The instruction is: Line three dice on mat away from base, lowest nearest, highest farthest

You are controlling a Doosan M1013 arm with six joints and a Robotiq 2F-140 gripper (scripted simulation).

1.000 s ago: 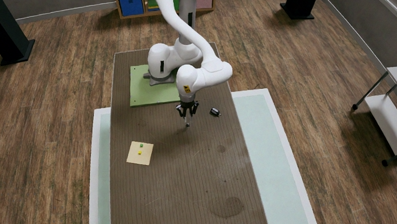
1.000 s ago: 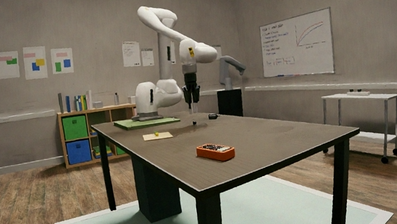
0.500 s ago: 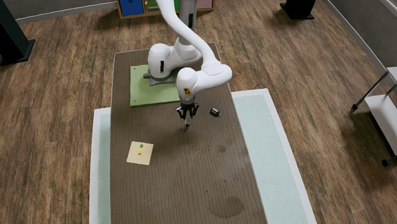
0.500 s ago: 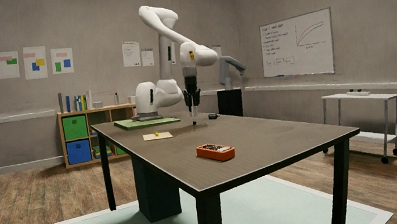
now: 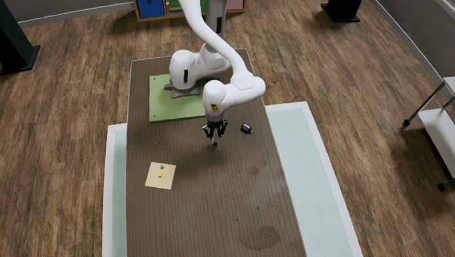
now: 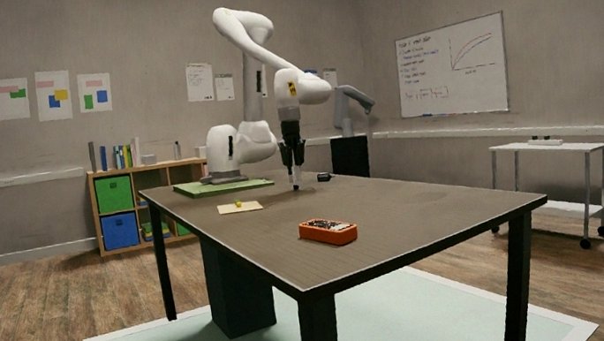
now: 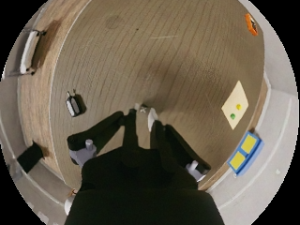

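My hand is 50 mm above the small dark die. From my hand the other things lie so: yellow die (140 mm ahead, 320 mm to the right, 50 mm below); then small black object (60 mm behind, 200 mm to the left, 50 mm below); then green die (100 mm ahead, 310 mm to the right, 50 mm below).
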